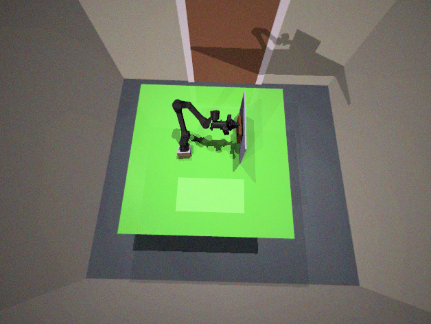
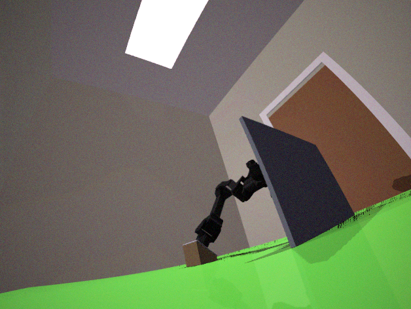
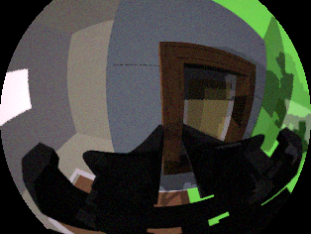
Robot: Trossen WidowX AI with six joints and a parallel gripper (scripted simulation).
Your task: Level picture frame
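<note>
My gripper tip is 50 mm above the brown picture frame, 10 mm to the left of it and 10 mm short of it. Also, from my gripper tip: grey wall panel 70 mm below, 20 mm ahead, 10 mm to the left.
</note>
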